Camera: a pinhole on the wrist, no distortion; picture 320 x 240 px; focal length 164.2 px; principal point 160.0 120.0 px. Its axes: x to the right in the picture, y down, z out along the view. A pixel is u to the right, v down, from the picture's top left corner.
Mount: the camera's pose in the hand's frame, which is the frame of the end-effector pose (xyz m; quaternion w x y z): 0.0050 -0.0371 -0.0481 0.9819 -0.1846 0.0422 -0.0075
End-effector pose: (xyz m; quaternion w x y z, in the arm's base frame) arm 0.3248 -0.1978 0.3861 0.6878 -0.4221 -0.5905 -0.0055
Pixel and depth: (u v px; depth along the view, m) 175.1 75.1 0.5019
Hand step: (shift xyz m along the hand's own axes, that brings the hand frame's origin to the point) 0.0941 0.0152 0.4639
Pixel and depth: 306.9 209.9 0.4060
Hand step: 0.4015 0.3059 0.2190
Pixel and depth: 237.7 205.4 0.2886
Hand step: 0.1657 0.2031 0.1544
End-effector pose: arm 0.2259 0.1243 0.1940 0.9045 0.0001 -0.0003 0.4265
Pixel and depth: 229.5 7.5 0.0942
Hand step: 0.0528 -0.0644 0.0596
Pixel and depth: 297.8 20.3 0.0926
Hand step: 0.0904 -0.0583 0.0521
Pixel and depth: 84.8 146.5 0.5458
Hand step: -0.1974 0.2501 0.4466
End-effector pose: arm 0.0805 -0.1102 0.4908 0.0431 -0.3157 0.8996 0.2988
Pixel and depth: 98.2 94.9 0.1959
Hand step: -0.0517 0.0081 0.1505
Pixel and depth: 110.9 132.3 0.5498
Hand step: -0.1118 0.2052 0.4605
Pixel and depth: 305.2 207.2 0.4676
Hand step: 0.4568 0.3510 0.2627
